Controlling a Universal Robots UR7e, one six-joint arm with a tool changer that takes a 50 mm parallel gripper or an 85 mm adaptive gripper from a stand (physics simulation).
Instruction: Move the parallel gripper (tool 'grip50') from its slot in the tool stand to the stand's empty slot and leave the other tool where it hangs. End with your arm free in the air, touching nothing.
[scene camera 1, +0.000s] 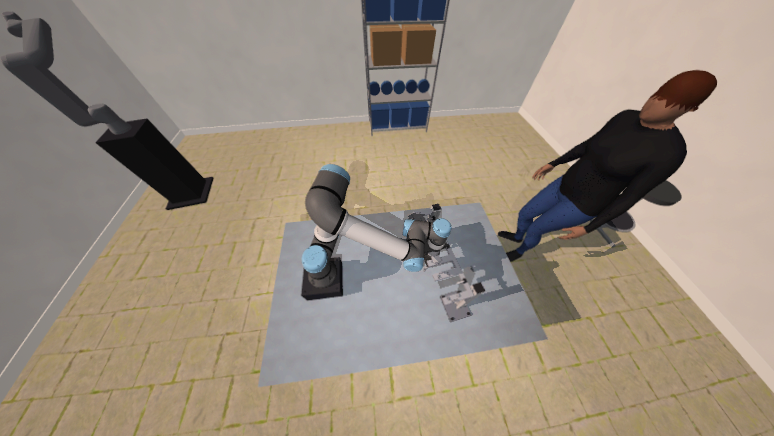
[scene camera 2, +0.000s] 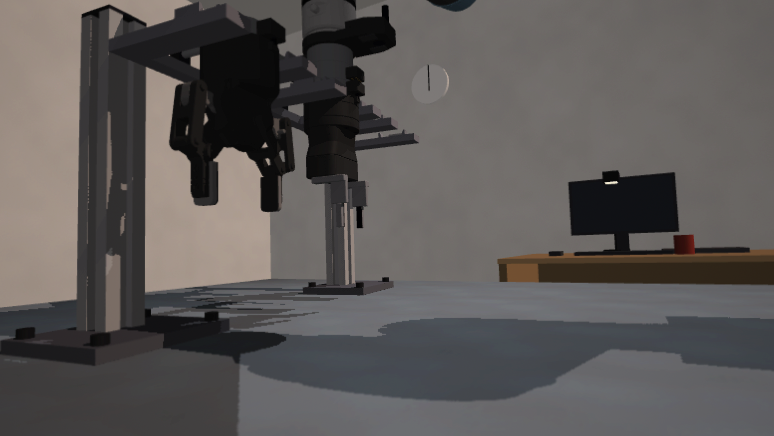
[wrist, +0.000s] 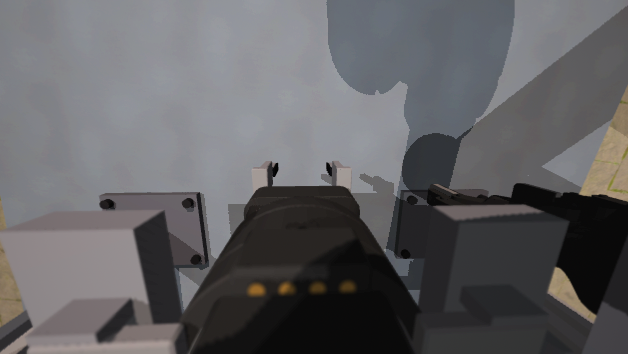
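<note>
The parallel gripper hangs upright under the arm's flange, with no gap seen between them. Its fingers are apart, with nothing between them. Its body stands between two prongs, the left prong and the right prong in the wrist view, at the stand's middle slot. Whether it rests on them I cannot tell. The other tool, black with two fingers, hangs in the neighbouring slot. The tool stand has empty prongs beyond my gripper in scene camera 2. In scene camera 1 my wrist hides the gripper.
The stand's two posts rise from bolted base plates, the nearer plate and the farther plate. A person stands beside the mat at the right. A desk with a monitor, a shelf rack and a black pedestal stand farther off.
</note>
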